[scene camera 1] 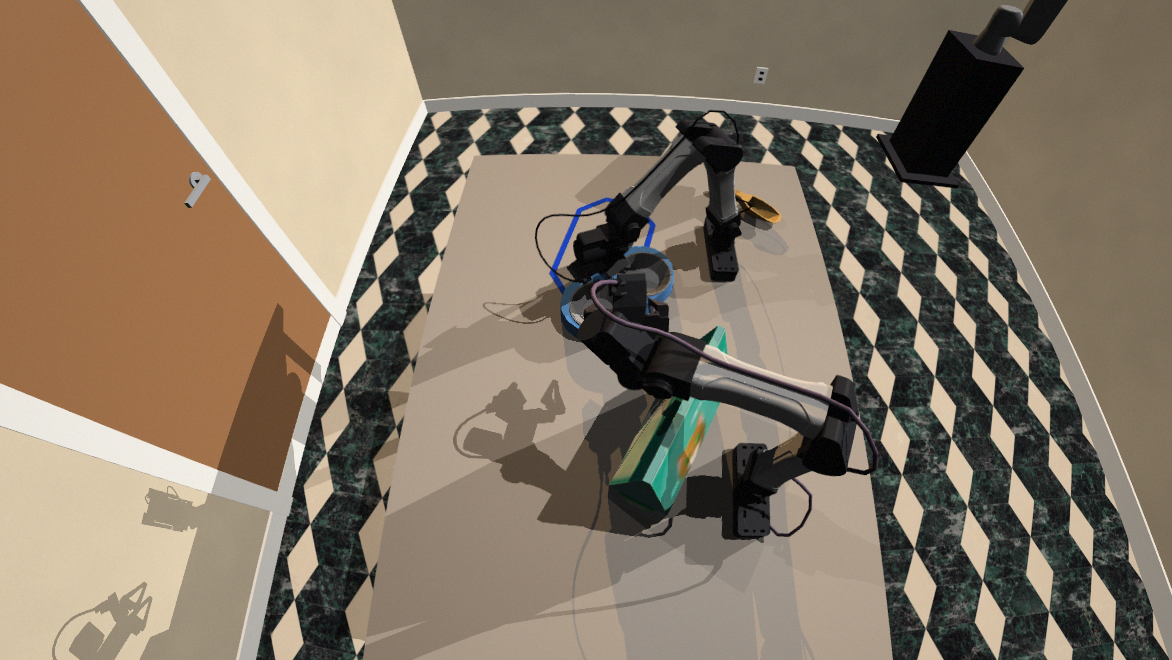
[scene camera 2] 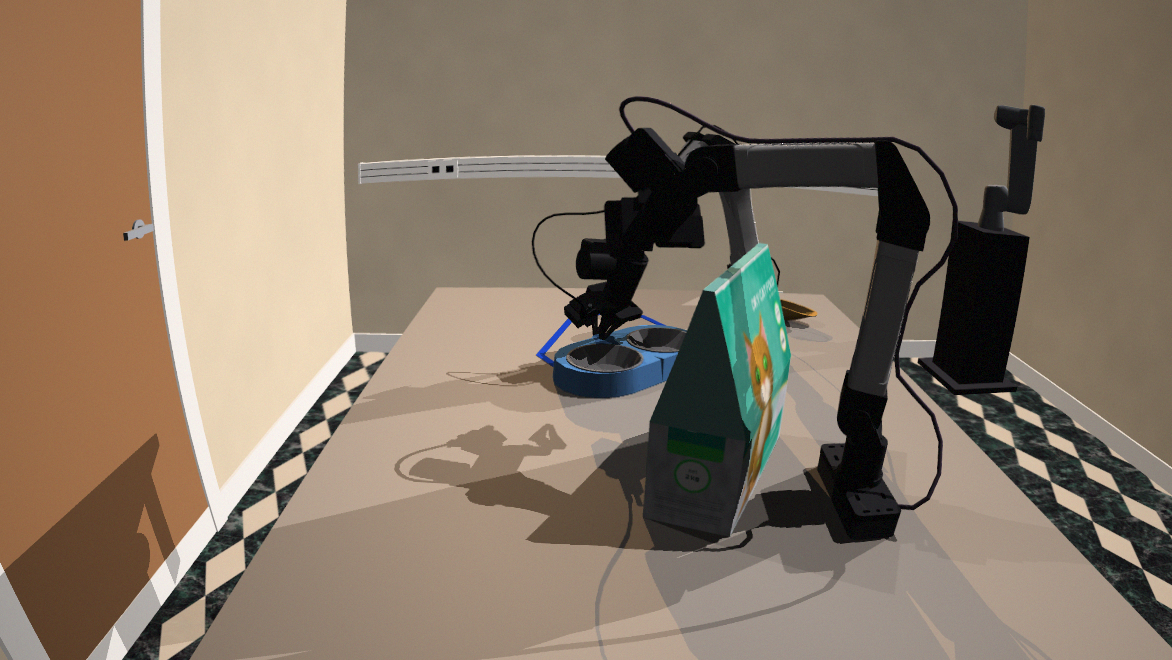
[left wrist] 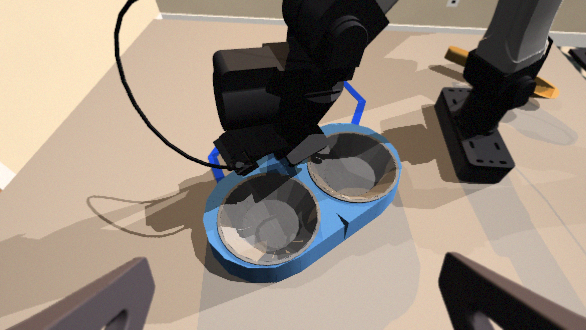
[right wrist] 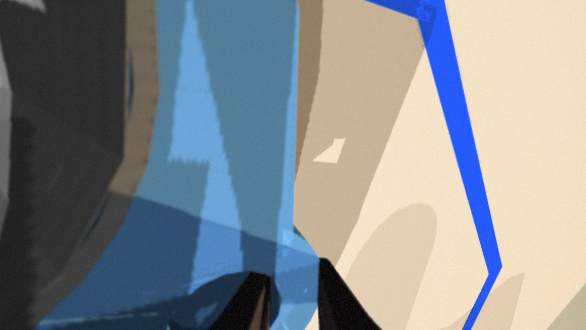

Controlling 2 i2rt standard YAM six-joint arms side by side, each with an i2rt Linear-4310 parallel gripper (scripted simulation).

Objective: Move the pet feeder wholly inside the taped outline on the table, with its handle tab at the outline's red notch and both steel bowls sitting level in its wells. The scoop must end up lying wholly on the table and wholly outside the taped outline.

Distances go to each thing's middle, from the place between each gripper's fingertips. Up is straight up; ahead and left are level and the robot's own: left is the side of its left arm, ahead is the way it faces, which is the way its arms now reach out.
Labels:
My right gripper (scene camera 2: 598,338) is now 6 cm to the right of the blue pet feeder (scene camera 2: 656,366), 5 cm past it and 3 cm above it. From my right hand the other things lie so: orange scoop (left wrist: 544,89): 46 cm behind, 26 cm to the right, 2 cm below; then green cat food bag (scene camera 2: 718,418): 47 cm to the left, 16 cm behind, 10 cm above.
I see the green cat food bag 18 cm to the left of my left hand (scene camera 2: 644,237), 16 cm below it and 10 cm behind it. The rest, counted from my left hand: orange scoop 54 cm to the right, 41 cm behind, 28 cm below; blue pet feeder 29 cm below, 23 cm to the right.

